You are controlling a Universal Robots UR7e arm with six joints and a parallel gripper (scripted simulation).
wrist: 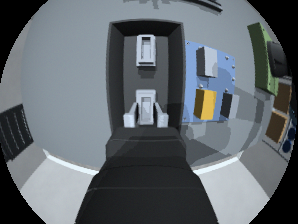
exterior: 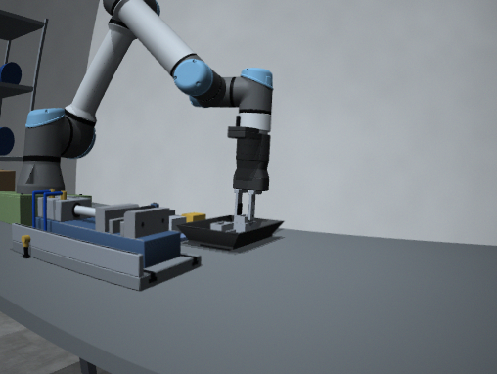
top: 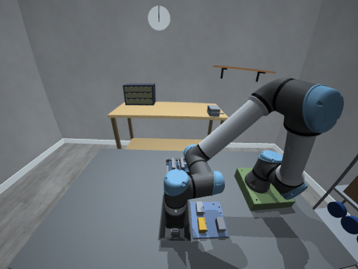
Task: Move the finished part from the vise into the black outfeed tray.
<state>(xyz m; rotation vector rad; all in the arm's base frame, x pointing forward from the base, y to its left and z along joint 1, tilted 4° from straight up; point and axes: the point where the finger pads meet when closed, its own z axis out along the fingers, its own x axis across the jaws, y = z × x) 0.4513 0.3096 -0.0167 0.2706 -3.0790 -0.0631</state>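
The yellow block lies 12 cm behind my hand, 4 cm below it and 3 cm to the right of it. The rest, counted from my hand: blue plate: 16 cm behind, 8 cm to the right, 6 cm below; then blue vise: 40 cm to the right, 2 cm below, 1 cm behind.
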